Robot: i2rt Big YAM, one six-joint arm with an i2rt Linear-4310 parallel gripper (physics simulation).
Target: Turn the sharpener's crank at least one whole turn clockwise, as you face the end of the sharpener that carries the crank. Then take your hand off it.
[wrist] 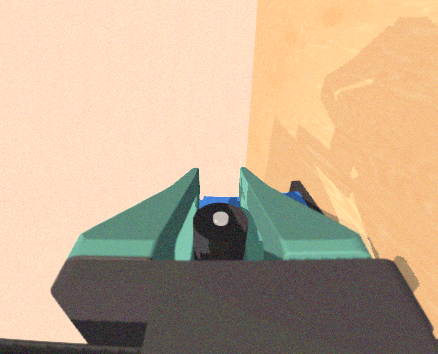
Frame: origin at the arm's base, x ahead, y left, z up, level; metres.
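Seen in the pictures: gripper, fingertip midpoint: [219, 178].
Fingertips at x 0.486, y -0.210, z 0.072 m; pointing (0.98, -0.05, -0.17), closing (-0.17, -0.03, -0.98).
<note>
Pixels of each thing's top centre, then the offset from my fingertips to it. "pt": a spot on its surface instead. Level surfaces: height alone.
- sharpener's crank knob at its top centre: [193, 251] dz +0.016, dx -0.031, dy +0.016 m
- blue sharpener at a spot on its surface: [298, 197] pt dz -0.075, dx +0.046, dy +0.055 m
- wooden table top at its surface level: dz -0.086 m
My gripper [219, 178] has green fingers in the lower middle of the wrist view. It is shut on the sharpener's crank knob [218, 240], a black round knob with a pale metal dot at the centre of its end. The knob sits between the two fingers, near their base. Behind it show small parts of the blue sharpener [298, 197], between the fingertips and past the right finger. The crank's arm and most of the sharpener's body are hidden behind the fingers and the dark gripper body.
The wooden table top [300, 60] fills the right side, with its edge running up the middle of the view. A pale surface lies to the left of that edge. A dark part shows just beyond the blue at the right finger. Shadows fall across the wood.
</note>
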